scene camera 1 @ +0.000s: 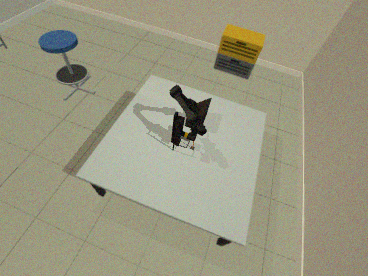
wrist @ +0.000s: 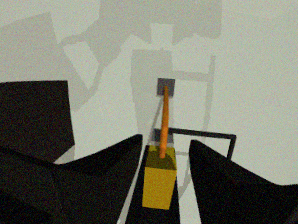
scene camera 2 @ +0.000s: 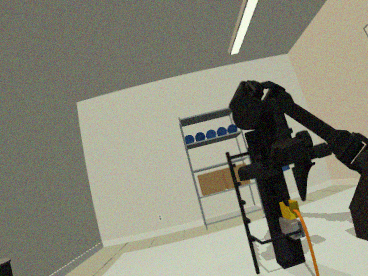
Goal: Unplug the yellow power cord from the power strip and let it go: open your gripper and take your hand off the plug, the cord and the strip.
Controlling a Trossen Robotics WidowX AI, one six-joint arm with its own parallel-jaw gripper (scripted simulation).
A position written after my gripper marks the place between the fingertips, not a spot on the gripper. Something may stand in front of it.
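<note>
Scene camera 2 gives me a look at my gripper [scene camera 2: 295, 203]. In the wrist view, too, I can see the gripper [wrist: 166, 143].
</note>
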